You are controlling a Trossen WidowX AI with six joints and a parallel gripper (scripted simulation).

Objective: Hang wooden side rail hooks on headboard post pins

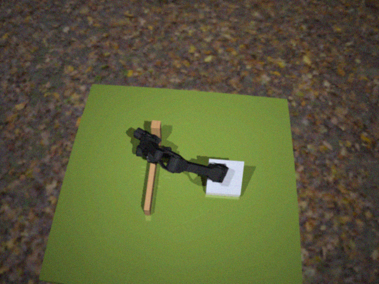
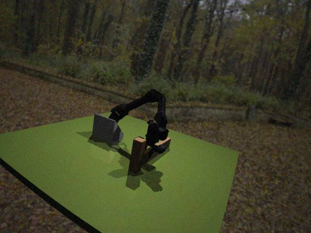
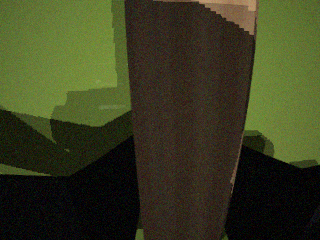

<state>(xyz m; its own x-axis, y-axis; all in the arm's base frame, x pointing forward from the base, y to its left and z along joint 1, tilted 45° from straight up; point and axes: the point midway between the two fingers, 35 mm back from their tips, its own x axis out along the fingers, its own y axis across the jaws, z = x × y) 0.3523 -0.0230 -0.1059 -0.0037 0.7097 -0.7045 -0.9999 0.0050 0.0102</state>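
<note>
Right now my gripper tip is 13 cm to the left of the wooden headboard post and 6 cm below it.
</note>
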